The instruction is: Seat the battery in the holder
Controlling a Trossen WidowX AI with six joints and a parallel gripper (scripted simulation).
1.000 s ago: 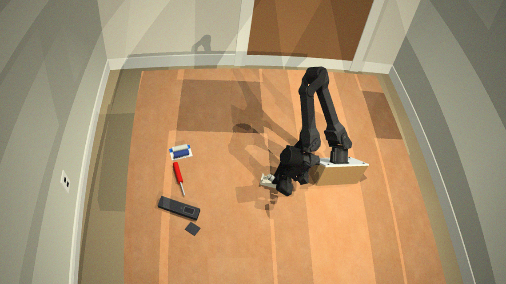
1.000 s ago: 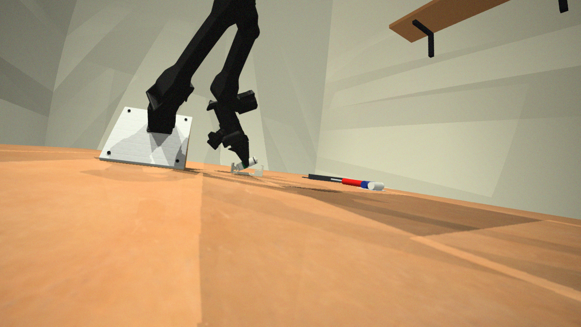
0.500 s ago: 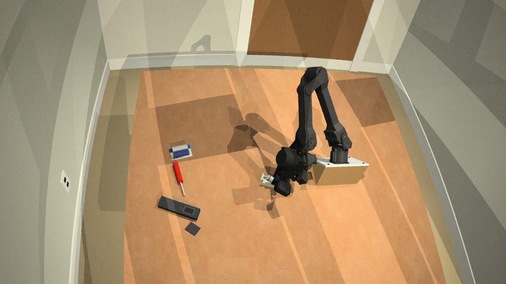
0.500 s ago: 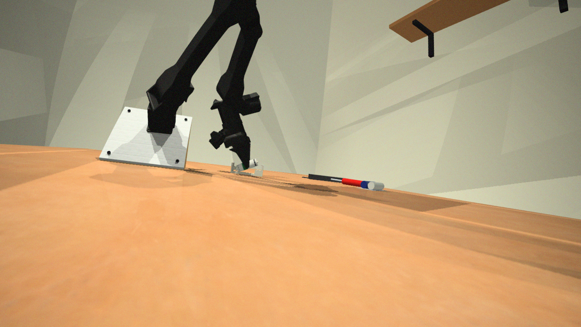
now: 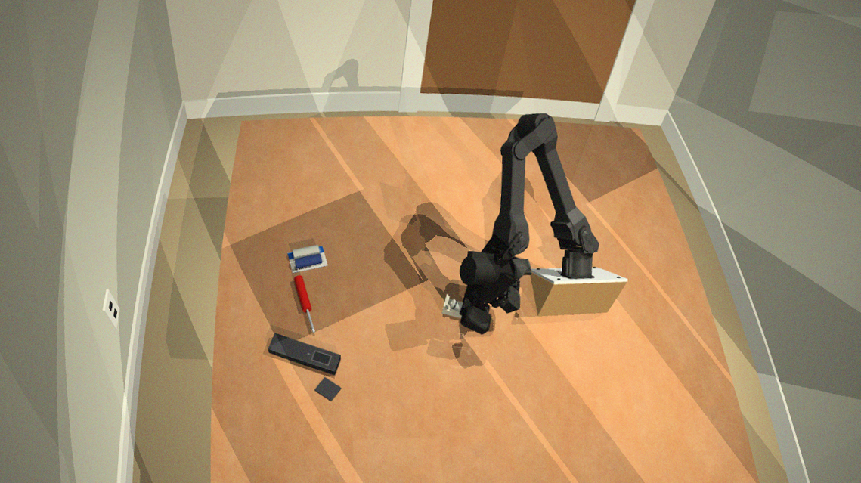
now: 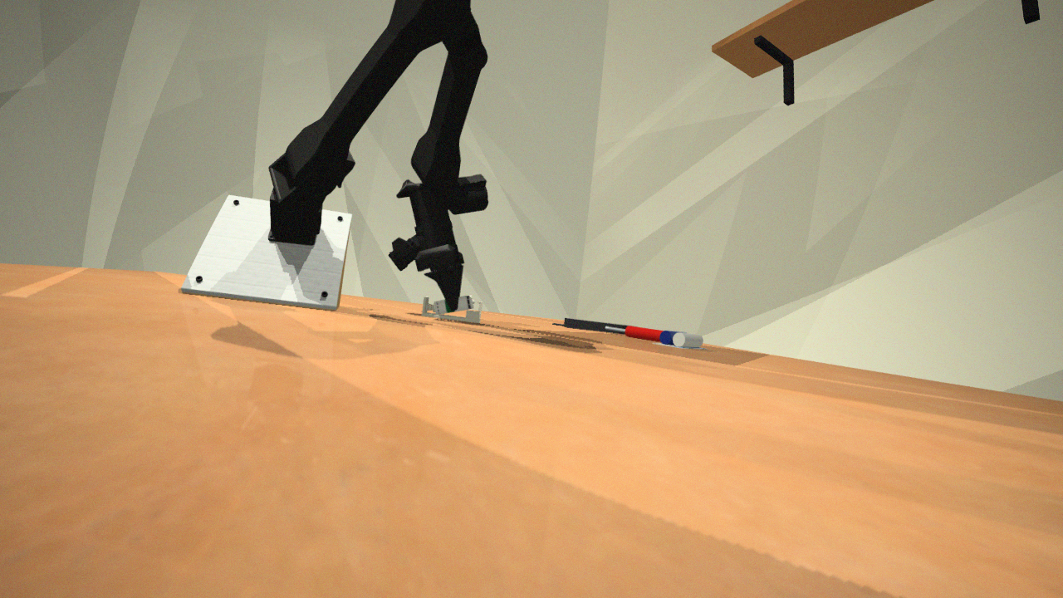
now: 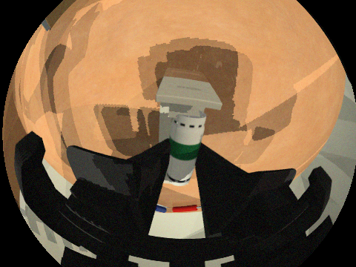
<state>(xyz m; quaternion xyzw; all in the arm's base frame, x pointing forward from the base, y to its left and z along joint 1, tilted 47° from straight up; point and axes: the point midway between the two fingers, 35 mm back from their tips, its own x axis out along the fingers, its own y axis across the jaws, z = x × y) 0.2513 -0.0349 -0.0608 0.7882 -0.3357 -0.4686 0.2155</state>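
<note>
The battery lies 10 mm above my gripper tip. Round my gripper tip: red-handled screwdriver 360 mm ahead, 30 mm to the right, 10 mm below; small black square 320 mm ahead, 180 mm to the left, 10 mm below; black remote 370 mm ahead, 100 mm to the left.
</note>
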